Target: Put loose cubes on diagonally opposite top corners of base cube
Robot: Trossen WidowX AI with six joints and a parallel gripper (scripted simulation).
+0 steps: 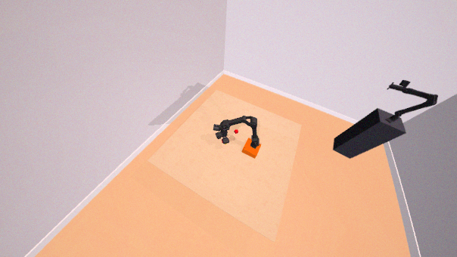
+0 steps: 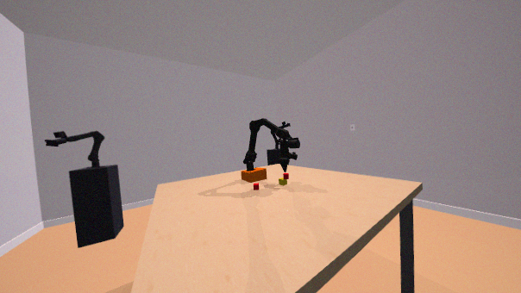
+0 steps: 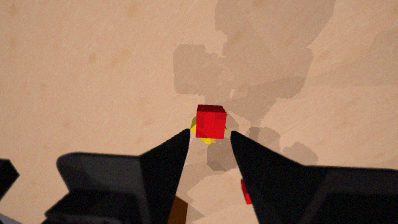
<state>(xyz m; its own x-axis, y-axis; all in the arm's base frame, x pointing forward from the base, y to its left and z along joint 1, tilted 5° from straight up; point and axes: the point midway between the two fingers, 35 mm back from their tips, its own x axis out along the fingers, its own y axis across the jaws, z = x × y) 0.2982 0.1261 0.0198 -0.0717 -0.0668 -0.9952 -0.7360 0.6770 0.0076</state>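
Right now my gripper tip is 10 mm past the yellow base cube, 20 mm to the left of it and 70 mm above it.
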